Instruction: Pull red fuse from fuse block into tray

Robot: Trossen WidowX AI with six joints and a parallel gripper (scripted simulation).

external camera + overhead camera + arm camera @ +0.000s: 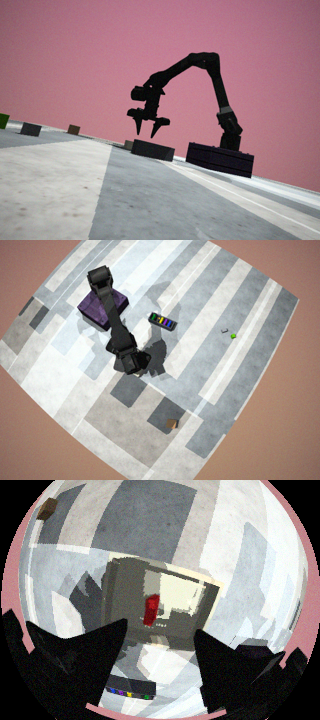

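Now: gripper tip 1 cm short of the red fuse and 4 cm above it. Round my gripper tip: brown cube (30 cm ahead, 15 cm to the right, 4 cm below); then small dark piece (29 cm ahead, 35 cm to the left, 5 cm below); then cream tray (6 cm below).
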